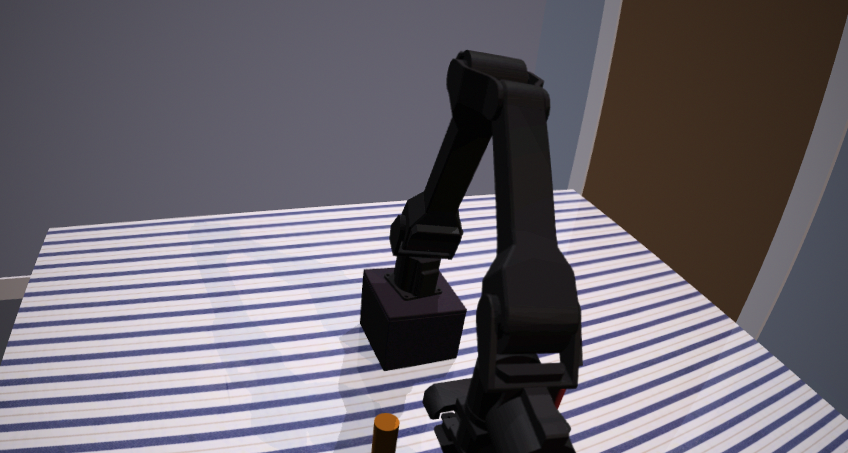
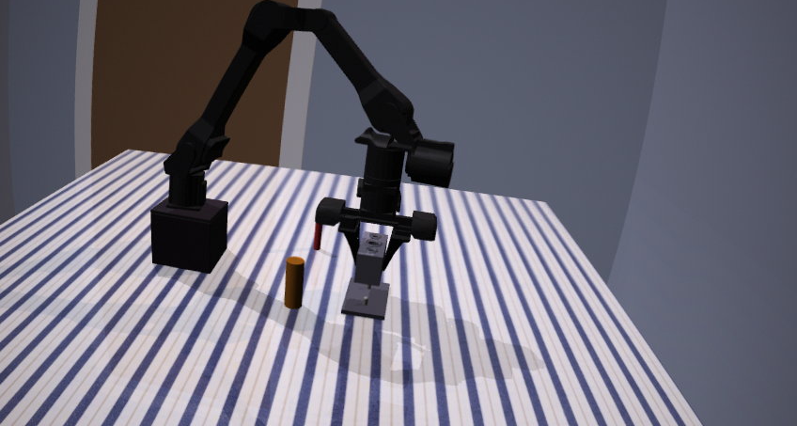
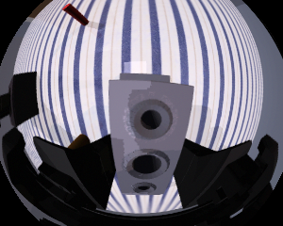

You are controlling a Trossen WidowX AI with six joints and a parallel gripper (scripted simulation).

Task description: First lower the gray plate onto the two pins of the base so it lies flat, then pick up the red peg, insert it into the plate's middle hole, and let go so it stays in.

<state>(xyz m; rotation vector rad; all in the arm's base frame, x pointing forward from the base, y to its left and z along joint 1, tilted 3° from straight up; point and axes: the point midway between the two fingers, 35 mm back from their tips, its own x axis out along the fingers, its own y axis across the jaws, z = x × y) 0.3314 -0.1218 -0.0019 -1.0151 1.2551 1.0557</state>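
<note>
Now: gripper tip 50 mm above the flat base. Round my gripper tip: red peg 80 mm behind, 200 mm to the left, 20 mm below; orange cylinder 120 mm behind, 30 mm to the right, 20 mm below; gray plate 30 mm above.
</note>
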